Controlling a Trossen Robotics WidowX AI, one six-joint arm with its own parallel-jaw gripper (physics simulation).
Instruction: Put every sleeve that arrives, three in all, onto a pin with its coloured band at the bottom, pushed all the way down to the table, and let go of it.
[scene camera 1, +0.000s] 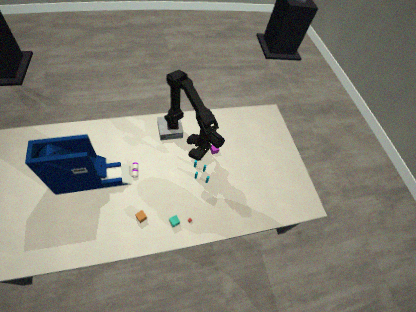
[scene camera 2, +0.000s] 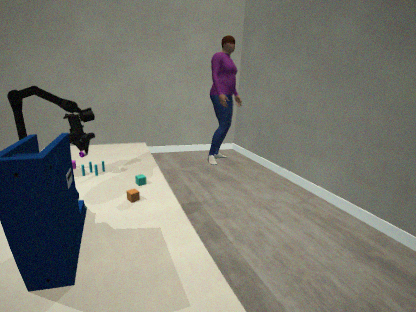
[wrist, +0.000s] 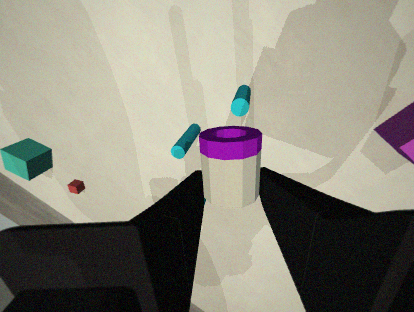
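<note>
My gripper (scene camera 1: 198, 148) (scene camera 2: 83, 151) (wrist: 229, 176) is shut on a pale sleeve (wrist: 231, 180). Its purple band (wrist: 230, 147) (scene camera 2: 82, 154) is at the end away from the fingers in the wrist view. The sleeve looks roughly sideways, not upright, and is above the table beside the pins; its exact tilt is hard to tell. The arm hides it in scene camera 1. Several teal pins stand bare, among them a near-left pin (scene camera 1: 196, 175) (wrist: 185, 141) and another pin (scene camera 1: 195, 163) (wrist: 241, 101). Two banded sleeves, one (scene camera 1: 135, 165) and another (scene camera 1: 135, 173), lie by the chute.
A blue chute (scene camera 1: 70, 172) (scene camera 2: 40, 220) stands at the left. A magenta cube (scene camera 1: 214, 149) (scene camera 2: 74, 164) (wrist: 397, 132) is close beside the gripper. An orange cube (scene camera 1: 141, 216) (scene camera 2: 133, 195), green cube (scene camera 1: 174, 220) (scene camera 2: 140, 180) (wrist: 27, 159) and small red cube (scene camera 1: 190, 220) (wrist: 76, 186) lie near the front edge.
</note>
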